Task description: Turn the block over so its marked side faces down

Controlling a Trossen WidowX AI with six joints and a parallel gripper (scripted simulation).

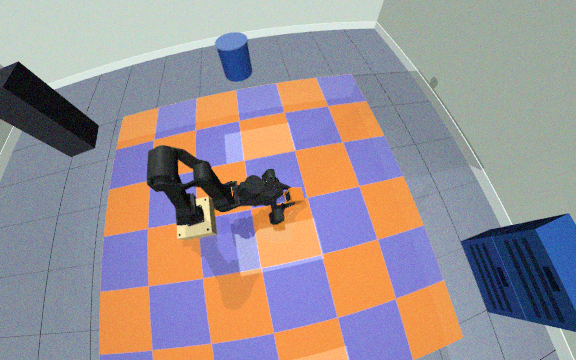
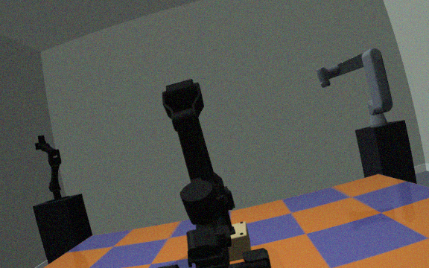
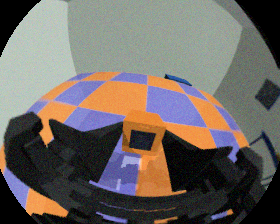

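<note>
The orange-brown block lies 10 mm behind my gripper tip.
</note>
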